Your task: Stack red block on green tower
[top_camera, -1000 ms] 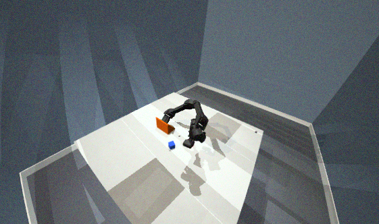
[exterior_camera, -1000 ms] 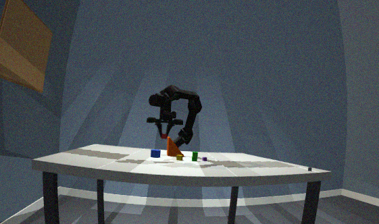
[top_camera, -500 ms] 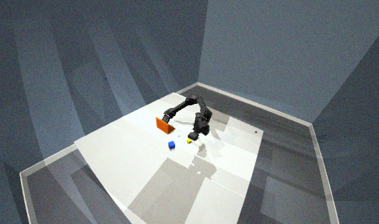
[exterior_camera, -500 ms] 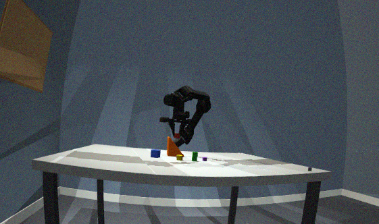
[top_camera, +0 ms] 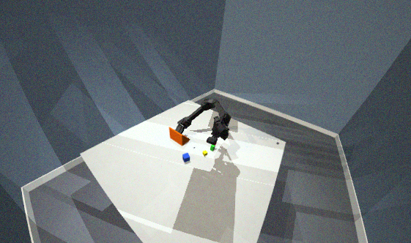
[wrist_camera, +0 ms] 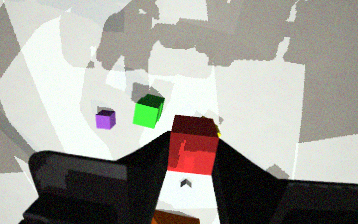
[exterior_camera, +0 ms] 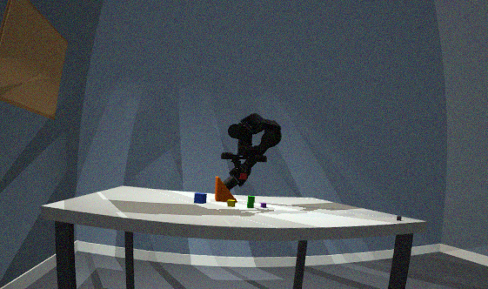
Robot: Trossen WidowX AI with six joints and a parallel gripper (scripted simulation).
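Now: the small purple cube 12 cm below my gripper tip, 11 cm to the left of it and 6 cm behind it. The rest, counted from my gripper tip: yellow cube 12 cm below, 5 cm behind, 3 cm to the right; blue cube 17 cm to the right, 14 cm behind, 11 cm below; red block 1 cm above.
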